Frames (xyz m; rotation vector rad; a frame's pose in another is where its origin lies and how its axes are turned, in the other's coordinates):
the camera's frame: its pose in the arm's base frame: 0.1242 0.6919 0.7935 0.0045 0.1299 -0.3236
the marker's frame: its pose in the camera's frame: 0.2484 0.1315 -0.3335 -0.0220 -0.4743 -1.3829
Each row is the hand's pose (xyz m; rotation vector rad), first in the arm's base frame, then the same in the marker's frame.
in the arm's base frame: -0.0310 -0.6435 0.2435 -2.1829 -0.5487 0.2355
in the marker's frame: 1.2902 -0.2483 -0.6248 -0.9225 -1.9196 1.3166
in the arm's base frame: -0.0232 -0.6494 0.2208 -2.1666 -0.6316 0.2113
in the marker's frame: 1.2869 -0.2430 -0.6487 -0.8458 -1.9497 1.2796
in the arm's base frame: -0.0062 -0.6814 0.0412 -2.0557 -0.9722 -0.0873
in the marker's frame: 1.2541 -0.2463 -0.8290 -0.5298 -1.9663 0.9715
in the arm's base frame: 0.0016 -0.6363 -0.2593 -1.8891 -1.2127 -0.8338
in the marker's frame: 1.1107 -0.2835 -1.0944 -0.3375 -1.7580 0.3246
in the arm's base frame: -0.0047 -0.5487 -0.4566 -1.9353 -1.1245 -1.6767
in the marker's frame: 0.9643 -0.3258 -1.2474 -0.5132 -1.5413 -0.3982
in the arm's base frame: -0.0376 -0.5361 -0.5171 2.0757 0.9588 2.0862
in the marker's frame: 0.9374 -0.3676 -1.2967 -0.7314 -1.4992 -0.8596
